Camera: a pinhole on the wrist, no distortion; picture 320 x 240 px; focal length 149.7 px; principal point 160.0 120.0 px. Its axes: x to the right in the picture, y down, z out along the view. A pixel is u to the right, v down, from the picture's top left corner.
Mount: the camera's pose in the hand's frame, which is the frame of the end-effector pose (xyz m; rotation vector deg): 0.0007 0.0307 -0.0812 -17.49 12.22 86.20
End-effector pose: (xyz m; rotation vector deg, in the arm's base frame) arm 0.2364 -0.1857 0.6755 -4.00 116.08 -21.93
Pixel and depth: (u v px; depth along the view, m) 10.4 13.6 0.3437
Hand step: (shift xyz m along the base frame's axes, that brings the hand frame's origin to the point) 0.2050 -0.3129 -0.2768
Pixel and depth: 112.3 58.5 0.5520
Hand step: 0.3628 -0.1275 -0.3887
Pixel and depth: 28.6 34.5 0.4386
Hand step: 0.2950 -0.3453 -0.3172
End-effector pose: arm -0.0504 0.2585 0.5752 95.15 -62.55 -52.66
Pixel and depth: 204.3 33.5 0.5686
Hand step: -0.3748 -0.4804 0.1868
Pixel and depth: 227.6 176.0 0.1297
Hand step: -0.0672 0.0177 0.1229
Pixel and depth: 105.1 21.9 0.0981
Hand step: -0.0125 -0.0671 0.0112
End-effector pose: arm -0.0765 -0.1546 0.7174 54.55 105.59 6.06
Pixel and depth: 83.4 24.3 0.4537
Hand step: 0.2854 -0.0179 -0.4244
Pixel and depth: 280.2 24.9 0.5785
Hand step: 0.5712 0.5651 -0.1323
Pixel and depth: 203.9 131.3 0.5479
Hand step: 0.5222 0.0838 0.0302
